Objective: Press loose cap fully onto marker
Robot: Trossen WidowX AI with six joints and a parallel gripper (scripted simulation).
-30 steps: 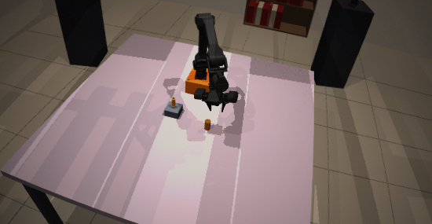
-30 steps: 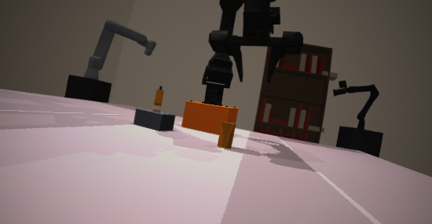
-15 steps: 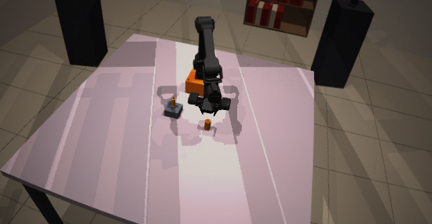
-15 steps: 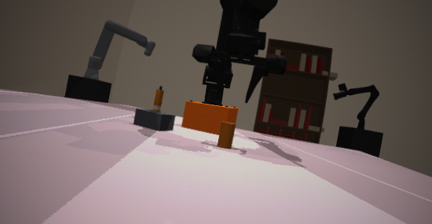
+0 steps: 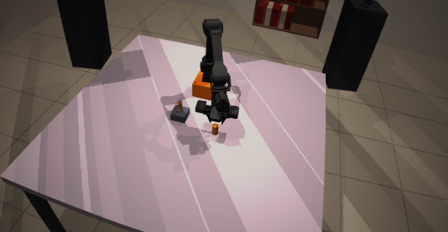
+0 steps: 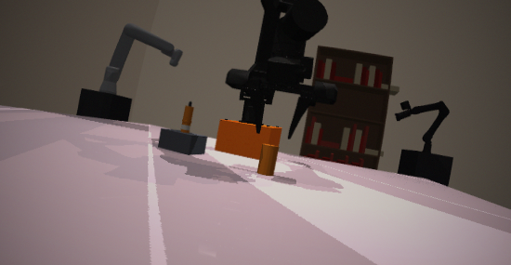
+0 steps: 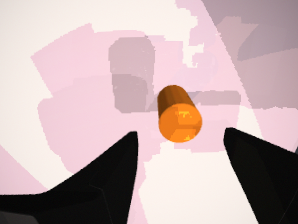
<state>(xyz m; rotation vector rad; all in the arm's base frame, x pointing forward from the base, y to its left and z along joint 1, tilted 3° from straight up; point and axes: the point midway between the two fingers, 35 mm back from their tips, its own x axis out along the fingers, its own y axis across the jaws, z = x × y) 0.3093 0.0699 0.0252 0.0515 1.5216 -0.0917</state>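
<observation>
The orange cap lies 4 cm below my gripper tip. Round my gripper tip: holder block 18 cm to the right, 9 cm behind, 5 cm below.
</observation>
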